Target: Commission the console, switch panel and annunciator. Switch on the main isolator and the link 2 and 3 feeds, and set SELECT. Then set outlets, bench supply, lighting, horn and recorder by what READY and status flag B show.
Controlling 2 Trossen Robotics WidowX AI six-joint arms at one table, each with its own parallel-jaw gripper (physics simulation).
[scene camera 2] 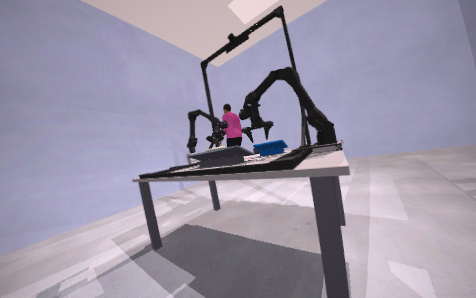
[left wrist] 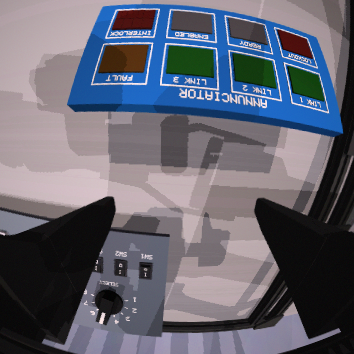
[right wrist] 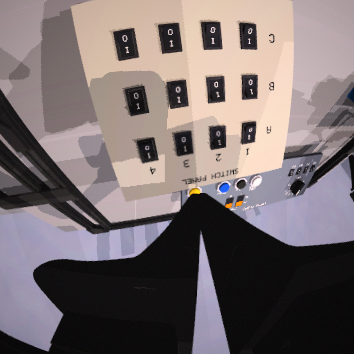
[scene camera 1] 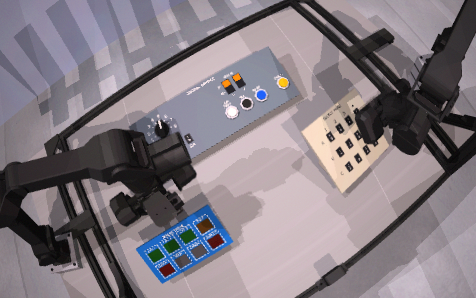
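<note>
The grey console has a SELECT knob, its pointer between 4 and 6, and two status flags showing orange in their upper halves. The blue annunciator shows green LINK 1, 2 and 3, brown FAULT, dark red LOCKOUT and INTERLOCK, grey READY and ENABLED. The cream switch panel has rocker rows A, B, C; rocker positions are hard to tell. My left gripper is open and empty between annunciator and console. My right gripper is shut, empty, above the panel, hiding part of it in scene camera 1.
White, black, blue and yellow buttons line the console's near edge. The left arm covers the console's left end in scene camera 1. A black frame borders the table. A person in pink stands behind the table in scene camera 2.
</note>
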